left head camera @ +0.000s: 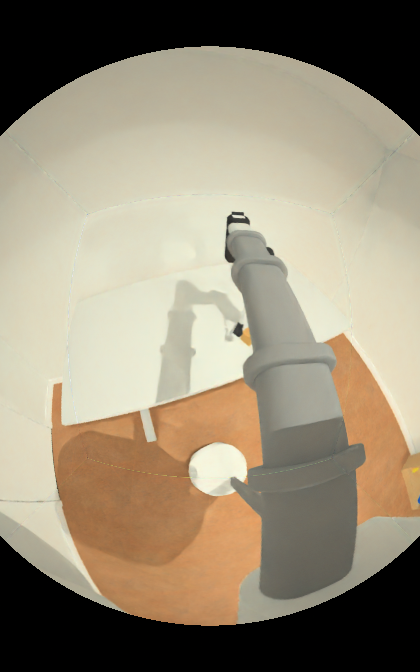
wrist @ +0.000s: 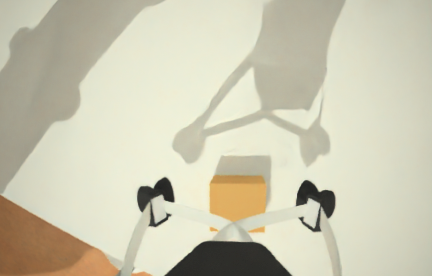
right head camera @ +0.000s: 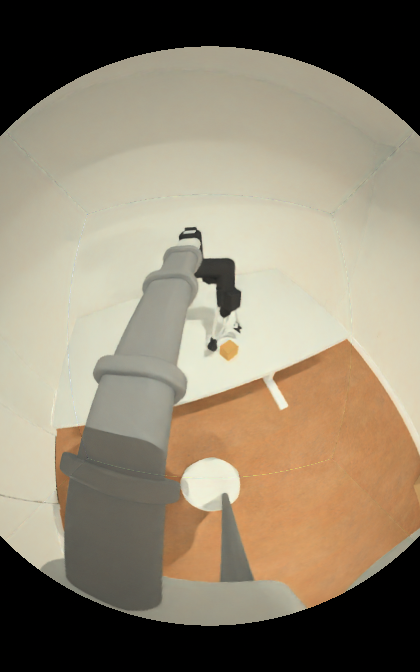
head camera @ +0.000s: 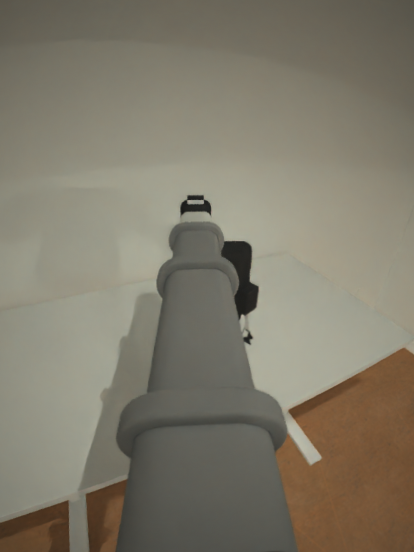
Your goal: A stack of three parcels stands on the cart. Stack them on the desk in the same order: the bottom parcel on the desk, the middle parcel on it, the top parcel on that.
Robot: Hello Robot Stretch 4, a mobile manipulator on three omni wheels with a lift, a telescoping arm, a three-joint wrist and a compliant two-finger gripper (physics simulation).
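Places are measured from the robot's base along level axes (x up, y ahead, z left), in centimetres.
Where they show: gripper, fingertip midpoint: (wrist: 235, 195).
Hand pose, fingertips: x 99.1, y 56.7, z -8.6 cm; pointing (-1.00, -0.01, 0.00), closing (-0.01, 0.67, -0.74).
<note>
After its pixels a point has its place.
An orange box-shaped parcel (left head camera: 246, 337) (right head camera: 229, 350) (wrist: 237, 200) @(x 97.3, y 56.2, z -9.4 cm) sits on the white desk (head camera: 340, 320) @(x 92.3, y 77.0, z -53.3 cm) (left head camera: 120, 345) (right head camera: 300, 310) (wrist: 380, 125) @(x 92.3, y 73.1, z -16.7 cm). My gripper (right head camera: 225, 336) (wrist: 235, 195) @(x 99.1, y 56.7, z -8.6 cm) is open and hangs above the desk near the parcel. In the wrist view its fingers stand wide on either side of the parcel, with gaps on both sides and the finger shadows apart from them. The arm hides the parcel in the head camera view. I cannot make out the cart, or other parcels for certain.
The grey arm (head camera: 200, 330) @(x 140.9, y 22.7, z 0.0 cm) (left head camera: 280, 310) (right head camera: 150, 325) reaches over the desk towards the pale wall behind it. A white round disc (left head camera: 215, 467) (right head camera: 207, 482) is on the brown floor in front. A tan box (left head camera: 411, 480) with yellow and blue marks shows partly at the right edge.
</note>
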